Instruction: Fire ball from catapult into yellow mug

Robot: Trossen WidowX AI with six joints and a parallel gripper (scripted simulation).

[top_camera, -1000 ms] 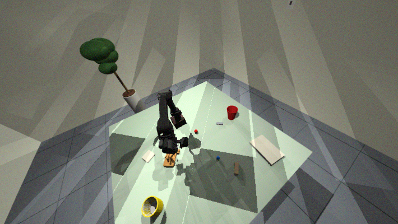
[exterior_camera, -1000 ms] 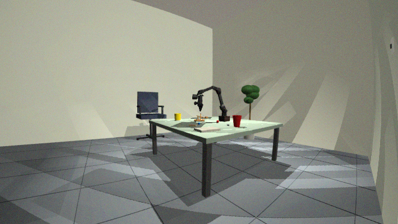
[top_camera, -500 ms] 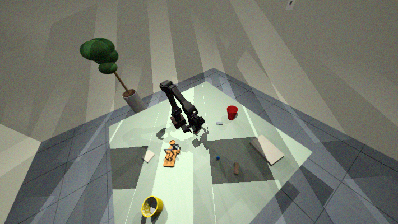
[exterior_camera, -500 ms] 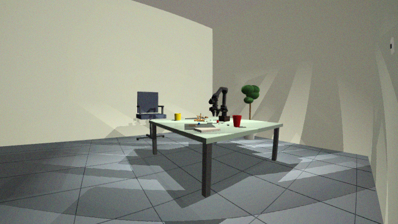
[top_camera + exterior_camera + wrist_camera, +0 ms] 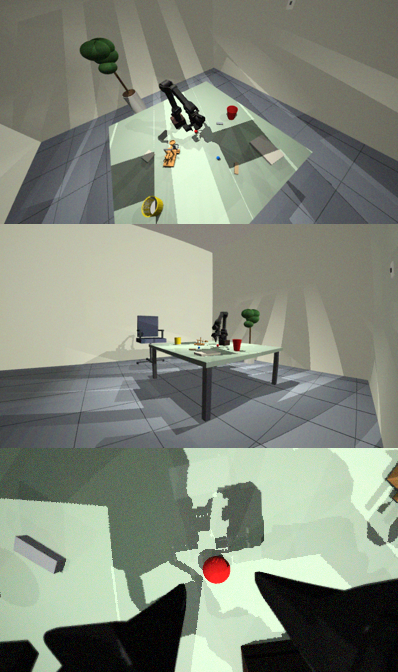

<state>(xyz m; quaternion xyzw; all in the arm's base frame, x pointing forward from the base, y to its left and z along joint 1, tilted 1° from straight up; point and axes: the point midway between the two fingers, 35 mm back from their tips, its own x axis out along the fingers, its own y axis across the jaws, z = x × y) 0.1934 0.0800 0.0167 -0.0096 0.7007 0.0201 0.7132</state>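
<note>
Right now my gripper tip is 40 mm above the red ball. The rest, counted from my gripper tip: small grey piece 40 mm ahead, 230 mm to the left, 50 mm below; then blue ball 290 mm ahead, 20 mm to the left, 40 mm below; then orange catapult 60 mm ahead, 240 mm to the right.
</note>
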